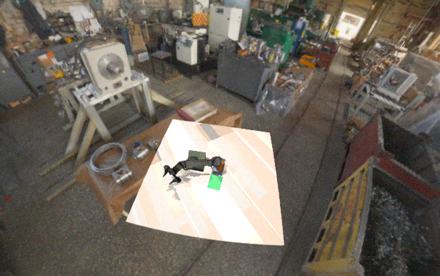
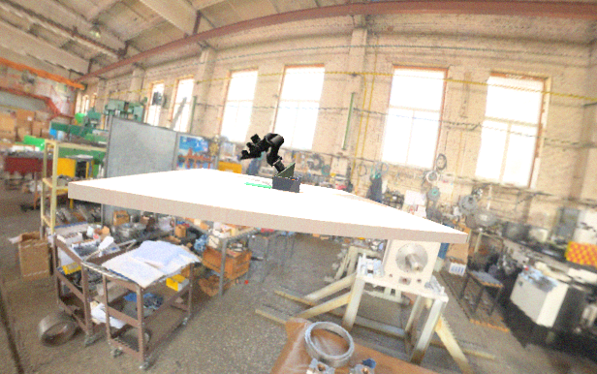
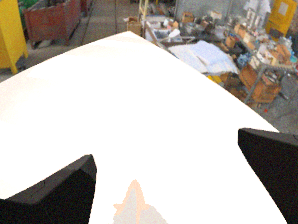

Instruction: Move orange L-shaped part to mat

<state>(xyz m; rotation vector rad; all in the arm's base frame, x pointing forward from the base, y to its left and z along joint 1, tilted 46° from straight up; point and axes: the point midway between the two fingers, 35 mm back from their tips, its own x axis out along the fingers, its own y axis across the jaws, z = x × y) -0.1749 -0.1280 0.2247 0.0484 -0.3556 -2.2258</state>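
The orange L-shaped part lies 450 mm ahead of my gripper tip, 270 mm to the left of it and 90 mm below it. Also, from my gripper tip: green mat (420 mm ahead, 150 mm below, 110 mm to the left).
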